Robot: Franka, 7 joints.
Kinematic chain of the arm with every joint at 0, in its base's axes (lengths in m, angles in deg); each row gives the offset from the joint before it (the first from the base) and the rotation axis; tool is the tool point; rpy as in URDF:
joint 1: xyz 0 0 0.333 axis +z
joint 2: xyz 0 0 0 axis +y
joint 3: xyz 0 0 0.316 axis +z
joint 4: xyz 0.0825 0 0 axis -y
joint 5: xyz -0.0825 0 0.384 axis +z
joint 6: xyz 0 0 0 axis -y
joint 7: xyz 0.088 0 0 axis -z
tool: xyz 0 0 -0.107 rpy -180 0 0
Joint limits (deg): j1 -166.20..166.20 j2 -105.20..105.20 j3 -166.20..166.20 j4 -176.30..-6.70 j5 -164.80..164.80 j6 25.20..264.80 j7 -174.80..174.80
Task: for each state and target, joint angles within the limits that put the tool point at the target. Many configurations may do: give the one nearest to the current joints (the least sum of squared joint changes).
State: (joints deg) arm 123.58 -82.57 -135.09 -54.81 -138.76 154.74 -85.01
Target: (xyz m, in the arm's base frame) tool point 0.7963 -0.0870 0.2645
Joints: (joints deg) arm 141.60 -74.23 -123.39 -58.22 -138.18 156.76 -85.01
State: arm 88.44 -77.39 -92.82 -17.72 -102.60 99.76 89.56
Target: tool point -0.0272 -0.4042 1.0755
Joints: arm 72.77 -25.06 -89.23 -11.74 -107.25 121.28 89.56
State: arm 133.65 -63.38 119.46 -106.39 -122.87 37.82 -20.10
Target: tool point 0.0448 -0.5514 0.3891
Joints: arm 147.26 -59.30 119.86 -113.31 -118.72 27.67 -20.10
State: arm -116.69 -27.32 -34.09 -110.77 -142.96 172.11 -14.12
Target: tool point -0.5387 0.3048 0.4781
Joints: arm -156.66 12.68 -58.09 -106.13 -143.02 155.74 -14.12
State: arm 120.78 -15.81 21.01 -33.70 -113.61 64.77 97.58
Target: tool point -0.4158 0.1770 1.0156
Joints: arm 141.88 9.21 35.47 -45.54 -118.56 92.26 97.58
